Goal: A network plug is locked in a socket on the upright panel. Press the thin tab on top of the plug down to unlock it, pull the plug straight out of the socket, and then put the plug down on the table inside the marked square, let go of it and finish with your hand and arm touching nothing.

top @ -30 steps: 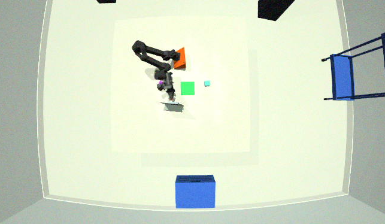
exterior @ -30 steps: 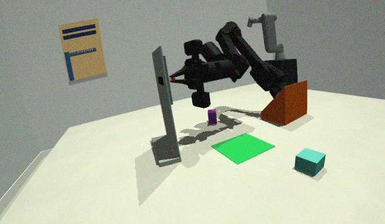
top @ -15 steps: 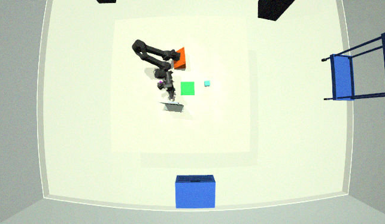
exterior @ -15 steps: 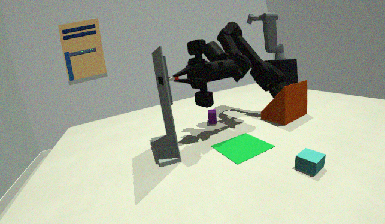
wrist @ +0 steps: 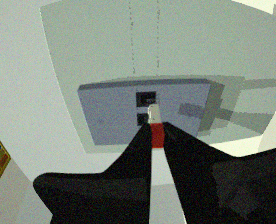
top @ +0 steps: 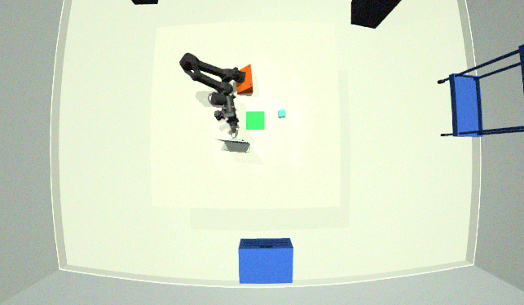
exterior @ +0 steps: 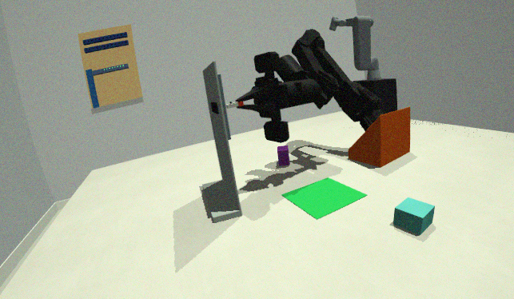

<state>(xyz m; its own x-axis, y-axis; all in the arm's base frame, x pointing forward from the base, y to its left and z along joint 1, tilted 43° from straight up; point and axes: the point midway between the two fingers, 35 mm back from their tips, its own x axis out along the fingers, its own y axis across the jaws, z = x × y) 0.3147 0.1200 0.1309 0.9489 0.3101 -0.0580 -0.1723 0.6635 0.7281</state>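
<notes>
Right now the green marked square is 190 mm below my gripper tip, 120 mm behind it and 100 mm to the left of it. Also, from my gripper tip: network plug: 10 mm ahead; grey upright panel: 70 mm below, 50 mm ahead, 10 mm to the left.
</notes>
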